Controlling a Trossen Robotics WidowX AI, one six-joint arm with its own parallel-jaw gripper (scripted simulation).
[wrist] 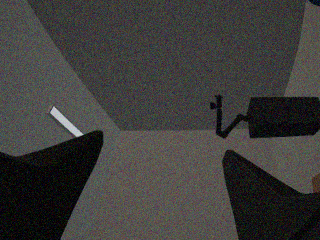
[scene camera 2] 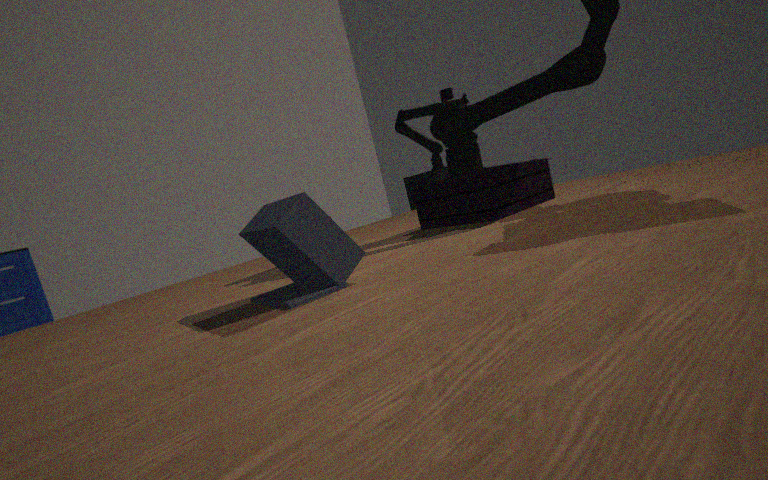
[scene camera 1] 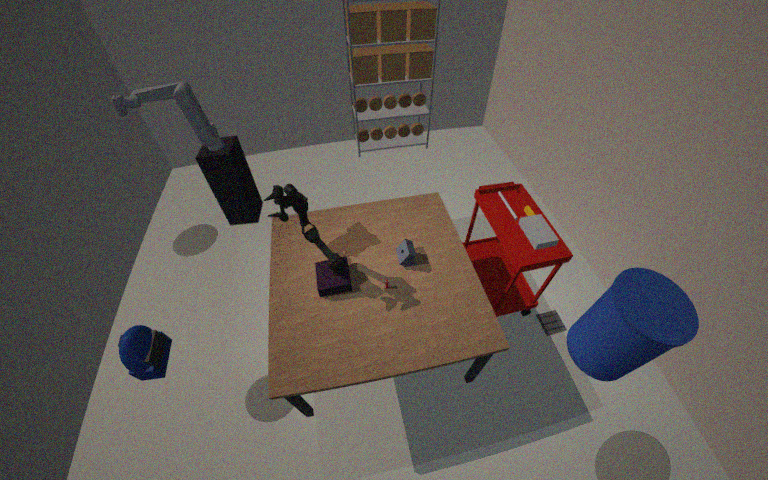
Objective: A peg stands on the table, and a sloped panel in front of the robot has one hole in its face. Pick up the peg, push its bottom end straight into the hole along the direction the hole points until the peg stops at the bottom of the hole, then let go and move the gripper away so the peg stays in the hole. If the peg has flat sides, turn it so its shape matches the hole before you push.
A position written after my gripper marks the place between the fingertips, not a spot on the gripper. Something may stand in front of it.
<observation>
My gripper (wrist: 165, 147) is open, with nothing in its grasp. I also see a sloped panel (scene camera 2: 295, 234).
</observation>
